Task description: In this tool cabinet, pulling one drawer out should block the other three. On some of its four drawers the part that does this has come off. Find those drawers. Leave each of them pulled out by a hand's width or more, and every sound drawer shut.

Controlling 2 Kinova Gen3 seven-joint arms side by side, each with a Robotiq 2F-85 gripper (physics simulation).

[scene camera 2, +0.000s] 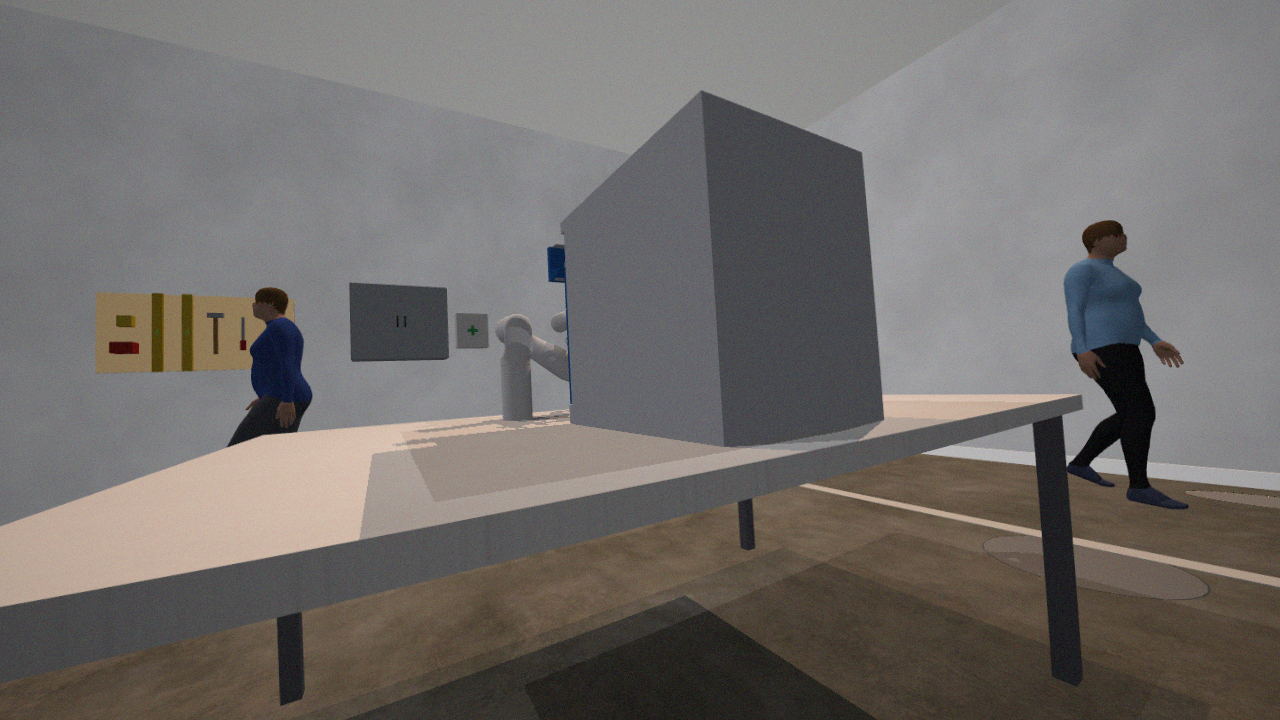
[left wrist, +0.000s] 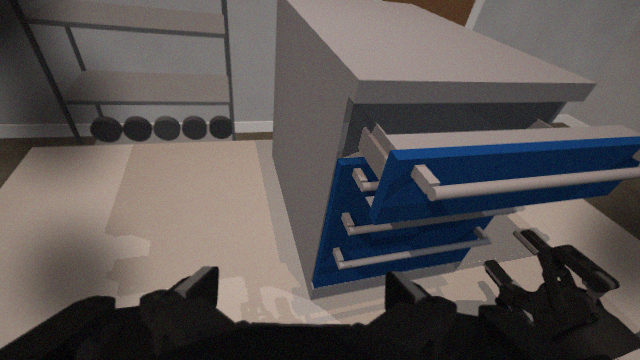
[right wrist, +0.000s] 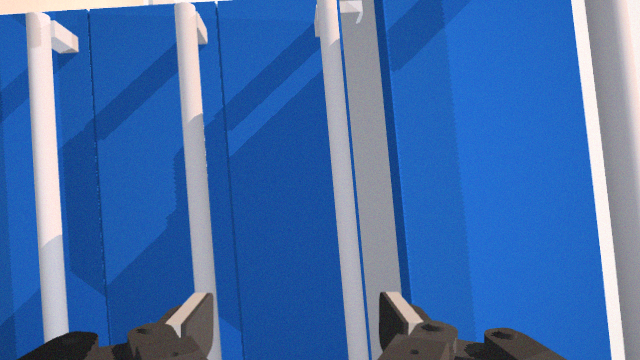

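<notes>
The grey cabinet (scene camera 2: 796, 268) (left wrist: 310, 125) has four blue drawers. The top drawer (scene camera 2: 555, 265) (left wrist: 500, 164) (right wrist: 515, 150) is pulled well out. The second drawer's handle (left wrist: 370, 186) (right wrist: 340, 150), third drawer's handle (left wrist: 425, 221) (right wrist: 189, 90) and bottom drawer's handle (left wrist: 410, 254) (right wrist: 46, 150) sit on fronts that look shut. My left gripper (left wrist: 302, 287) is open and empty, in front of and left of the cabinet in its view. My right gripper (left wrist: 502, 246) (right wrist: 297, 316) is open before the lower fronts, the second handle showing between its fingers; scene camera 2 does not show this gripper.
The cabinet stands on a pale table (scene camera 2: 295, 483) (left wrist: 200, 200). The right arm (scene camera 2: 516, 385) rises behind it in scene camera 2. A shelf rack (left wrist: 229, 65) stands beyond the table. One person (scene camera 2: 281, 349) is at the left and another (scene camera 2: 1105, 295) at the right, both off the table.
</notes>
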